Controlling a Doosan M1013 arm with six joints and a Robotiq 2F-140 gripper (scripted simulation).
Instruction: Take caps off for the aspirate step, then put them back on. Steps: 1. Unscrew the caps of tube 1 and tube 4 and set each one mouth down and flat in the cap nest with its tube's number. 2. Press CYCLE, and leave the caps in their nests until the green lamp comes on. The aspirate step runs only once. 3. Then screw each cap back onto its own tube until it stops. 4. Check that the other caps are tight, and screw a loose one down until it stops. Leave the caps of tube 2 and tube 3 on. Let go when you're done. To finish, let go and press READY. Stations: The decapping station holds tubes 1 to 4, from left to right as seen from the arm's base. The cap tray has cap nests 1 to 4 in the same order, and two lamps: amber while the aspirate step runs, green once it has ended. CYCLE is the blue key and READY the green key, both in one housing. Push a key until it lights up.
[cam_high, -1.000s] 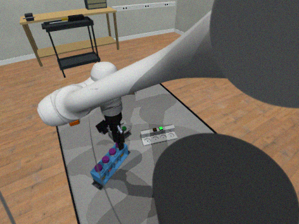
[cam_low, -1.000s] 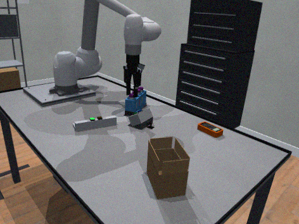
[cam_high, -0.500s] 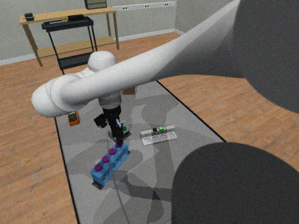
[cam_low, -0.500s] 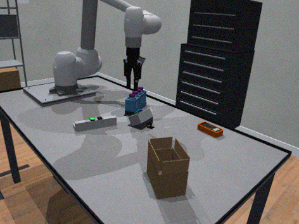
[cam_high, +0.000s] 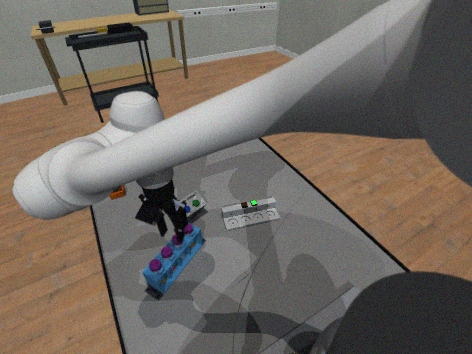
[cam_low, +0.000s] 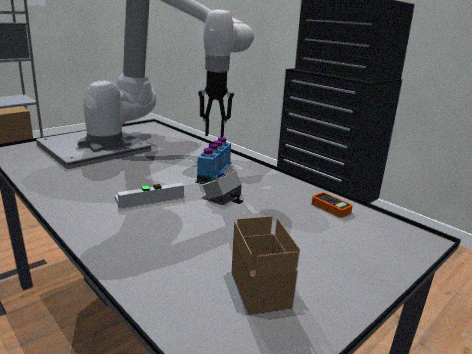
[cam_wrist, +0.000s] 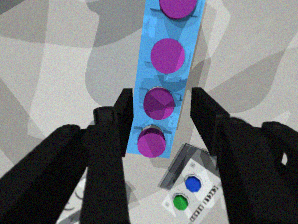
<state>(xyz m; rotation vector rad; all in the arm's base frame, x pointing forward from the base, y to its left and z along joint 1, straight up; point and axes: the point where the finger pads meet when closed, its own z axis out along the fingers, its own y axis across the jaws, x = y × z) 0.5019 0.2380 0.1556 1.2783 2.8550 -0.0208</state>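
My gripper is now 8 cm to the right of the purple cap, 7 cm above it and 5 cm past it. The rest, counted from my hand: grey key housing (18 cm ahead, 13 cm below, 11 cm to the right); green ready key (17 cm ahead, 14 cm to the right, 12 cm below); blue cycle key (16 cm ahead, 12 cm below, 9 cm to the right).
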